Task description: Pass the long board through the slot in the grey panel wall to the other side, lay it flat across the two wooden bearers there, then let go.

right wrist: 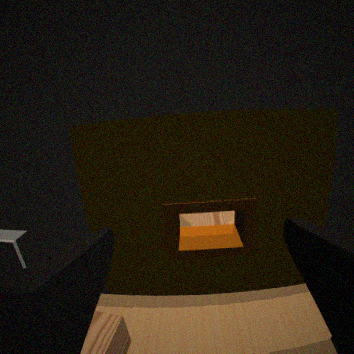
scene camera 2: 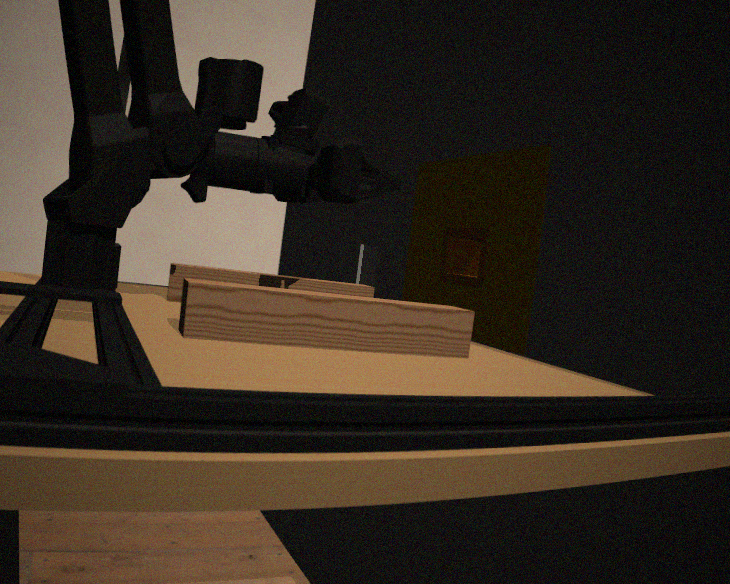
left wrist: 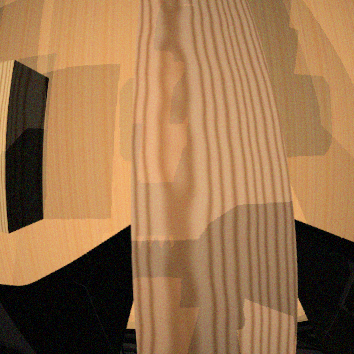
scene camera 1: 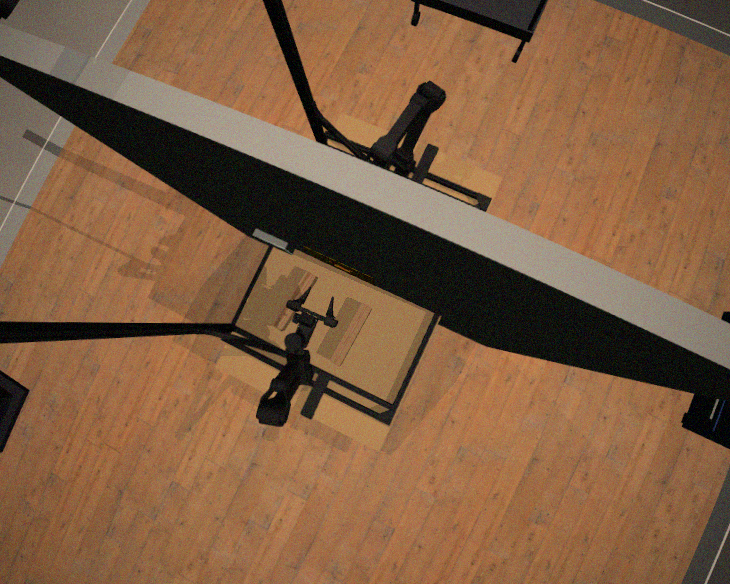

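Note:
The long board (left wrist: 211, 168) is pale striped wood and runs lengthwise through the left wrist view. My left gripper is shut on it, with its fingers out of sight. It is hidden behind the grey panel wall (scene camera 1: 444, 211) in scene camera 1. The board's end (right wrist: 207, 218) shows in the slot (right wrist: 211, 242) (scene camera 2: 465, 257) of the dark yellow panel (right wrist: 140, 175) (scene camera 2: 504, 203). My right gripper (scene camera 1: 319, 297) (right wrist: 199, 232) is open and empty, facing the slot above the two wooden bearers (scene camera 1: 345, 330) (scene camera 1: 292, 292) (scene camera 2: 322, 325) (scene camera 2: 218, 274).
A black frame (scene camera 1: 411, 359) edges the right arm's table (scene camera 1: 386, 348) (right wrist: 218, 326). A small grey bracket (scene camera 1: 271, 239) (right wrist: 12, 236) sits at the wall's foot. Black tripod legs (scene camera 1: 296, 70) (scene camera 1: 143, 330) cross the floor. A dark rectangle (left wrist: 24, 147) shows left of the board; I cannot tell what it is.

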